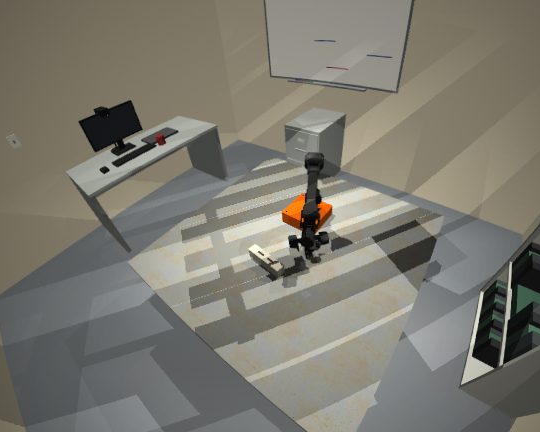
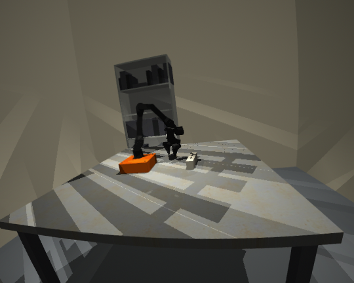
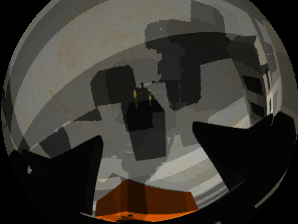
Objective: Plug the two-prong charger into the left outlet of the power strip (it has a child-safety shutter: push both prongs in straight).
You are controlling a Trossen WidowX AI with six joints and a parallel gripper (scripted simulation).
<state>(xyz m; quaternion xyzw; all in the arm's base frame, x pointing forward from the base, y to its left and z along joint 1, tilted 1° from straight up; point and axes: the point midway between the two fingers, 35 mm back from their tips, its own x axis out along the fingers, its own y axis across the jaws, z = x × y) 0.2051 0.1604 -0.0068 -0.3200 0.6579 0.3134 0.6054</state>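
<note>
The black two-prong charger lies 1 cm ahead of my gripper tip, 1 cm to the left of it and 1 cm below it.
</note>
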